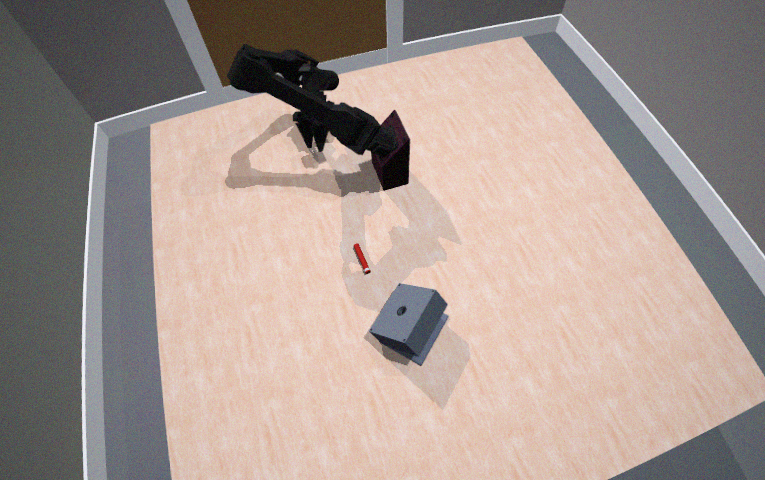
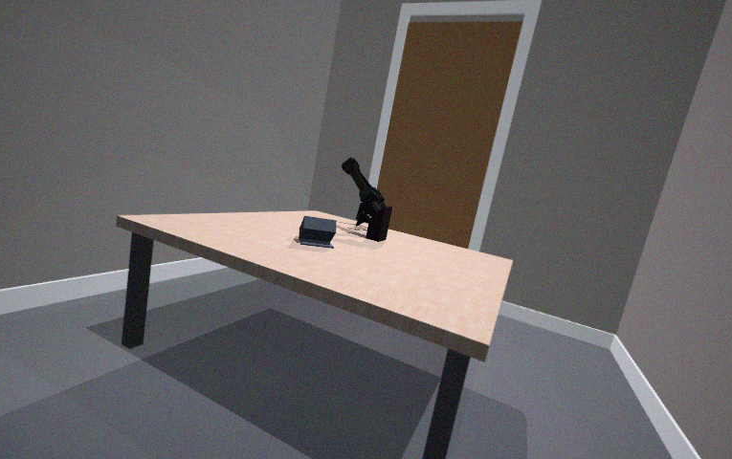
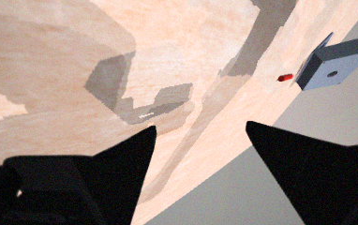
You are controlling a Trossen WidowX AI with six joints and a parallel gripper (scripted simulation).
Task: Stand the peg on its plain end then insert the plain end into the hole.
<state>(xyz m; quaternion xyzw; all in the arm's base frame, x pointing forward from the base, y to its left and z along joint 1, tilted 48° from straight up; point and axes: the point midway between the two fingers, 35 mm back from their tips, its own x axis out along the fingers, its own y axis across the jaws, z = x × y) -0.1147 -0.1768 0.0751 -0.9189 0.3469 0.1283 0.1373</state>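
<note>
Right now the red peg is 360 mm ahead of my gripper tip, 70 mm to the left of it and 30 mm below it. Also, from my gripper tip: sloped panel: 520 mm ahead, 140 mm to the left, 10 mm above.
</note>
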